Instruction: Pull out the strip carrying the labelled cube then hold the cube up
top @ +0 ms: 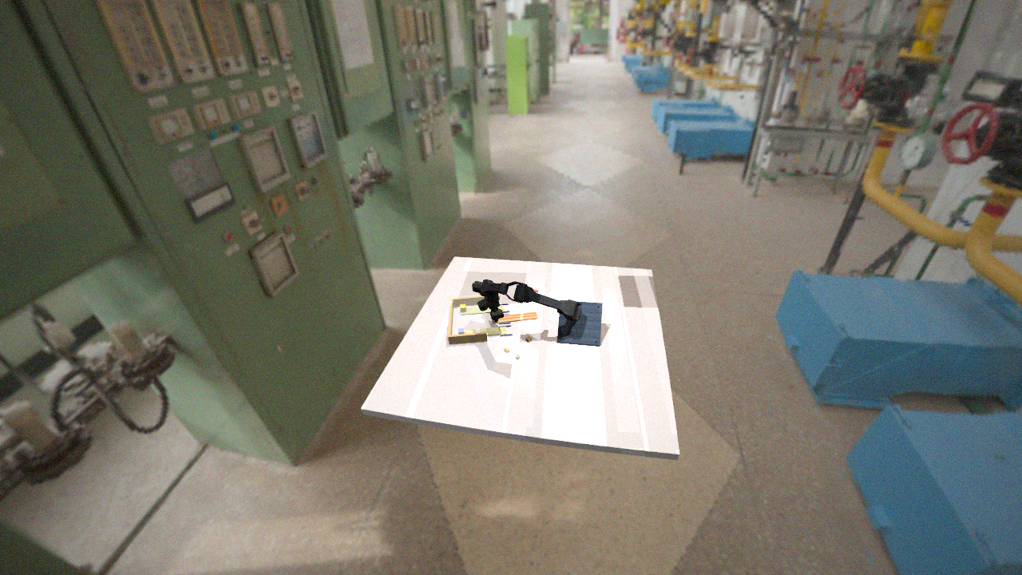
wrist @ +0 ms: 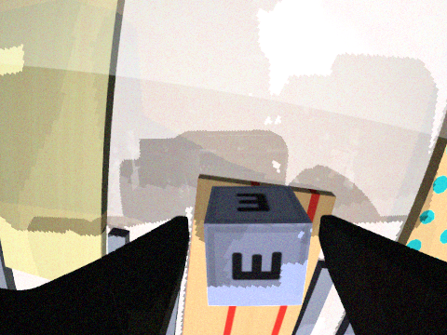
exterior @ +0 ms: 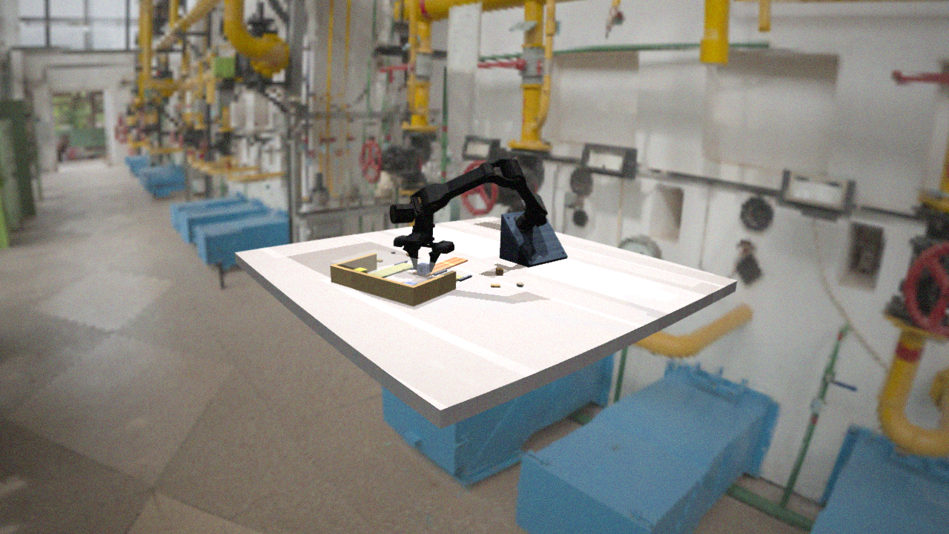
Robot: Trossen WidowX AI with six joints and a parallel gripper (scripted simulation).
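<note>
My gripper tip is now 2 cm past the pale yellow strip, 9 cm to the right of it and 1 cm above it.
</note>
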